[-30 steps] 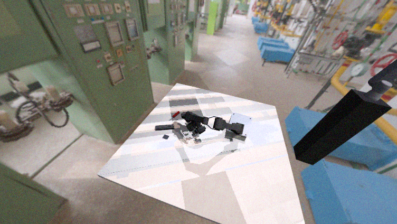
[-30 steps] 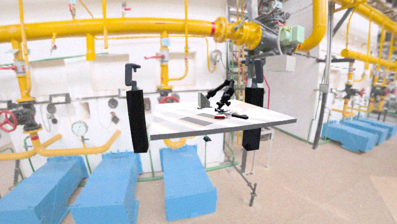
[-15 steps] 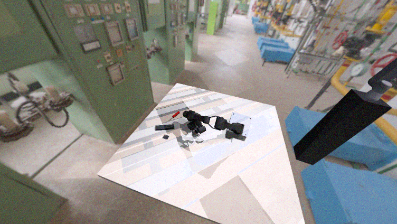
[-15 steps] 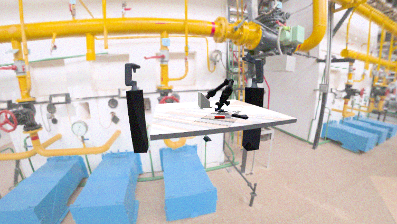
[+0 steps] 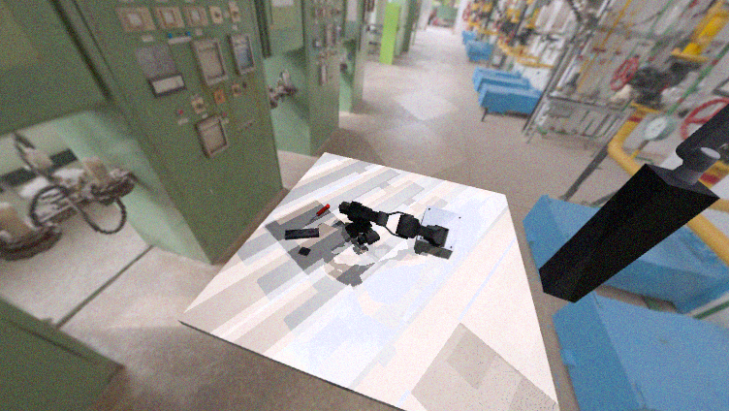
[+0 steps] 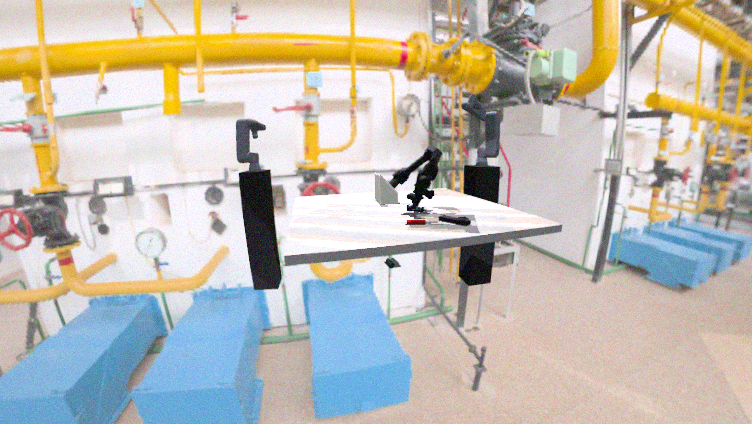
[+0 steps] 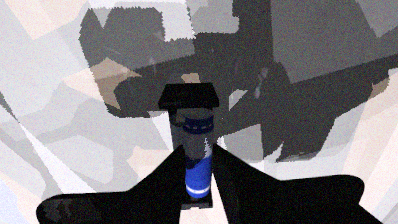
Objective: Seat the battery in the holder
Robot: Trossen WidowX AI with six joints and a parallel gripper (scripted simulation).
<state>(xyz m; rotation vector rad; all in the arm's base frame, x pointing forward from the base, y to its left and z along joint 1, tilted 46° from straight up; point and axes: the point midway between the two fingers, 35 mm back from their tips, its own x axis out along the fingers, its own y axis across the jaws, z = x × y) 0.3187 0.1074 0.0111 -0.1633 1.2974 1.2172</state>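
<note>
Now: gripper tip 10 mm below the battery. Also, from my gripper tip: black square: 240 mm ahead, 190 mm to the left, 10 mm below; then red-handled screwdriver: 290 mm ahead, 50 mm to the right.
</note>
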